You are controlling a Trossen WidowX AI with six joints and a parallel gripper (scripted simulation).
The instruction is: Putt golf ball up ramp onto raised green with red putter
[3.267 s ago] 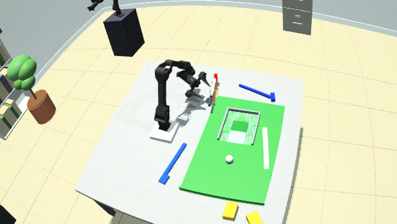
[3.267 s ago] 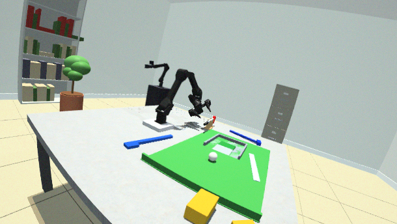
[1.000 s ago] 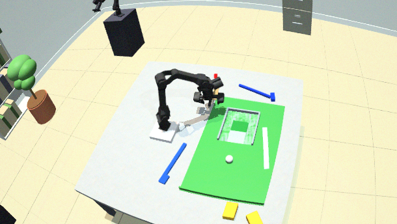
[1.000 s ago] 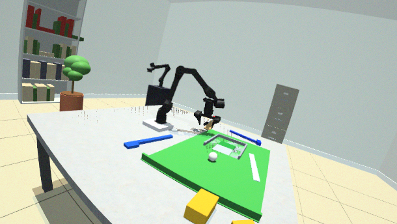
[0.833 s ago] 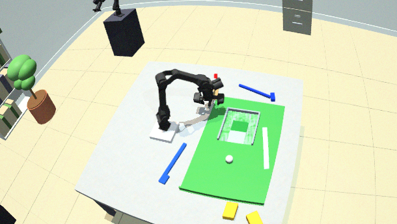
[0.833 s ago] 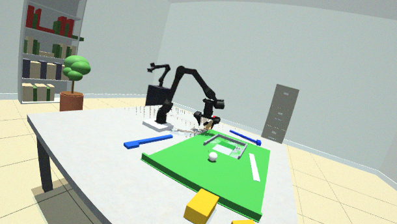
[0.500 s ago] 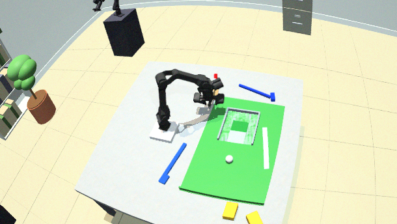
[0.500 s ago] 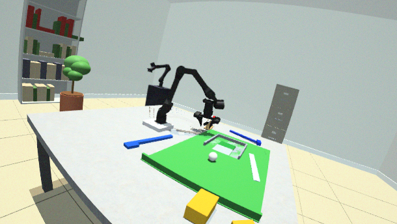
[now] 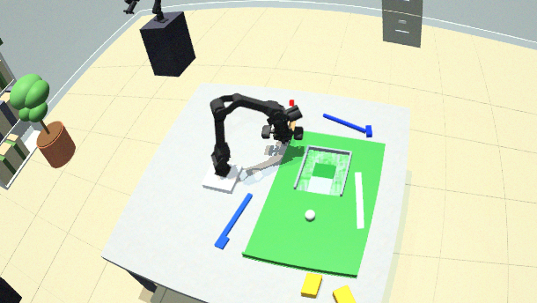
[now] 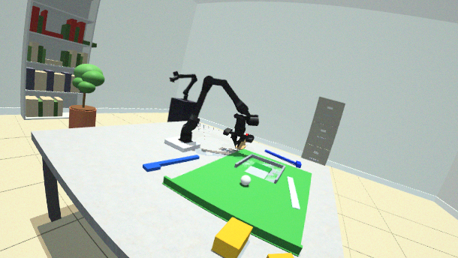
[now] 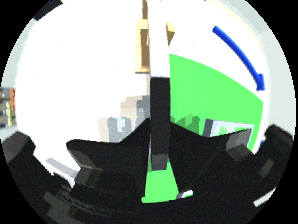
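The red putter lies 30 mm behind my gripper tip, 110 mm to the left of it and 30 mm above it. Round my gripper tip: blue putter: 270 mm ahead, 220 mm to the left, 20 mm below; then white golf ball: 240 mm ahead, 360 mm to the right, 10 mm below; then green mat: 260 mm ahead, 240 mm to the right, 30 mm below.
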